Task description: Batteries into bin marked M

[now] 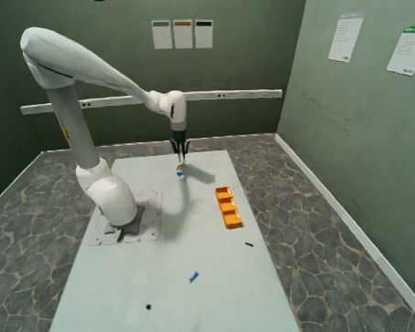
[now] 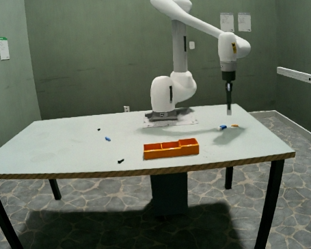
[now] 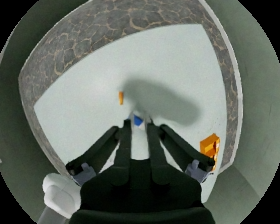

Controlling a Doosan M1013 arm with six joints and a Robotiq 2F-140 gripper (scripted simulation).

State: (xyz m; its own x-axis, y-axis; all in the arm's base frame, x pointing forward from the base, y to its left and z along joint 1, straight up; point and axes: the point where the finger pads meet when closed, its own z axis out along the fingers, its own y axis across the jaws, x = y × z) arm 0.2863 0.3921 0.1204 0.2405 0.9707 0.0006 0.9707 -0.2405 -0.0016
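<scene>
Now: the orange bin 27 cm ahead of my hand, 33 cm to the right of it and 10 cm below it. From my hand the other things lie so: black dot-like piece: 8 cm behind, 80 cm to the right, 12 cm below; white object: 1 cm behind, 5 cm to the right, 12 cm below.
</scene>
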